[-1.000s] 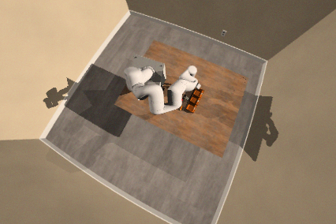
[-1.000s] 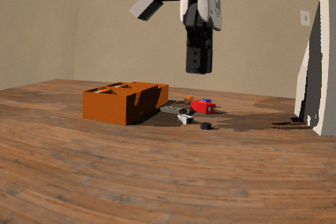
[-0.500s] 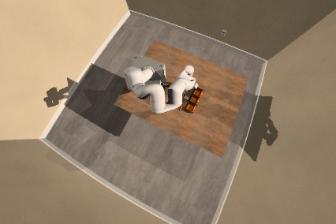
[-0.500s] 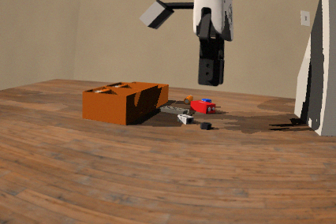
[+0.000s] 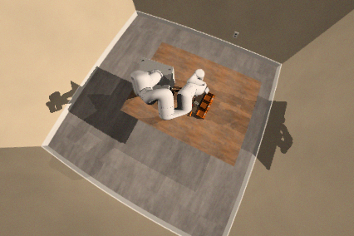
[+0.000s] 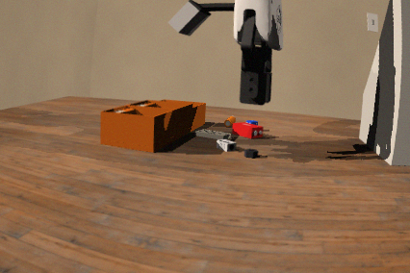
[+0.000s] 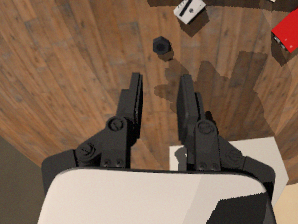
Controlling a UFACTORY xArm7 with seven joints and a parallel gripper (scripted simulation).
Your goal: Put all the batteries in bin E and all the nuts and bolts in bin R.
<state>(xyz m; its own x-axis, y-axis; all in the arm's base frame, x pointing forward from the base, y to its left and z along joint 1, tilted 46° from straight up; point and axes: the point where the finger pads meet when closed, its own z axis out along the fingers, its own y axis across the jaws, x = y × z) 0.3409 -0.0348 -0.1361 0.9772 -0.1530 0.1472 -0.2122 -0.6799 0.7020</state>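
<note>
My gripper is now 90 mm above the small black piece. The rest, counted from my hand: orange bin 150 mm ahead, 110 mm to the right, 70 mm below; red block 140 mm to the right, 80 mm below; pale grey block 80 mm below, 30 mm to the right, 30 mm ahead.
</note>
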